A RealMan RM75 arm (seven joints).
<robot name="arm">
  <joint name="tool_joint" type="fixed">
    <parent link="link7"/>
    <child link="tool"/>
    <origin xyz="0 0 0" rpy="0 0 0"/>
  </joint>
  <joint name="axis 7" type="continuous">
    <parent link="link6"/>
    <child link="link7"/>
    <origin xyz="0 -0.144 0" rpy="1.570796 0 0"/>
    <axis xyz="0 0 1"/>
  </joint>
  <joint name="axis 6" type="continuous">
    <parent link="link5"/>
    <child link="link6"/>
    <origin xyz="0 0 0" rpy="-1.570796 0 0"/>
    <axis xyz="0 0 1"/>
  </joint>
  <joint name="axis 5" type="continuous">
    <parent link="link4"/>
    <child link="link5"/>
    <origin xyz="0 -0.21 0" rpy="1.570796 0 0"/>
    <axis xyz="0 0 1"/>
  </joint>
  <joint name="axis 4" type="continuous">
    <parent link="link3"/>
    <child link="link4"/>
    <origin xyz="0 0 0" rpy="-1.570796 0 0"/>
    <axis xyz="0 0 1"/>
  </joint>
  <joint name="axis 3" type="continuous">
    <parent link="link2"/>
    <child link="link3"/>
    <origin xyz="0 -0.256 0" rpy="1.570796 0 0"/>
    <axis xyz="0 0 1"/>
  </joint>
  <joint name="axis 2" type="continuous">
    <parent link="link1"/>
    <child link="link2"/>
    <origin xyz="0 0 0" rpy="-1.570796 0 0"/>
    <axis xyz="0 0 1"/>
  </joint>
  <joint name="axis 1" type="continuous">
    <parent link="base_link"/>
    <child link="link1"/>
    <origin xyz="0 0 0.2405" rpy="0 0 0"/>
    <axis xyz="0 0 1"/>
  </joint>
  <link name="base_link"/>
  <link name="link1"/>
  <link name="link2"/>
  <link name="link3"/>
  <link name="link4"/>
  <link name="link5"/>
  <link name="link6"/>
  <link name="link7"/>
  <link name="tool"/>
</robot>
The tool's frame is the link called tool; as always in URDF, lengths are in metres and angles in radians. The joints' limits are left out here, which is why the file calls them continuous.
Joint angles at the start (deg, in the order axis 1, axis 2, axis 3, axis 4, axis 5, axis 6, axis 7):
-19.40, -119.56, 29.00, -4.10, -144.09, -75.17, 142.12
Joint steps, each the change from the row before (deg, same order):
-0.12, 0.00, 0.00, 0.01, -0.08, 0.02, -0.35
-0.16, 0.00, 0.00, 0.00, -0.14, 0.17, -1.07
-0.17, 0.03, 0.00, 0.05, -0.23, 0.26, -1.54
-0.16, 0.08, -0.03, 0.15, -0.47, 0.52, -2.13
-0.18, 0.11, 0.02, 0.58, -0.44, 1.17, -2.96
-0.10, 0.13, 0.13, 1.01, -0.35, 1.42, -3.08
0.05, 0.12, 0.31, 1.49, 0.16, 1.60, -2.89
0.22, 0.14, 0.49, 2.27, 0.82, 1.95, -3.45
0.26, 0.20, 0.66, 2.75, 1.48, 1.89, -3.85
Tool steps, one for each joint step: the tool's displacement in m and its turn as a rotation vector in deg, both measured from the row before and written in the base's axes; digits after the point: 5 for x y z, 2 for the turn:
0.00040, 0.00081, 0.00016, 0.11, -0.36, -0.13
0.00020, 0.00103, 0.00000, 0.17, -1.11, -0.16
-0.00014, 0.00120, 0.00048, 0.30, -1.55, -0.16
-0.00123, 0.00125, 0.00140, 0.53, -2.13, 0.04
-0.00226, 0.00238, 0.00233, 0.47, -2.74, 0.12
-0.00273, 0.00285, 0.00365, 0.46, -2.53, 0.09
-0.00254, 0.00320, 0.00421, 0.05, -1.86, -0.13
-0.00247, 0.00414, 0.00588, -0.29, -1.64, -0.48
-0.00113, 0.00536, 0.00722, -0.59, -1.31, -1.05

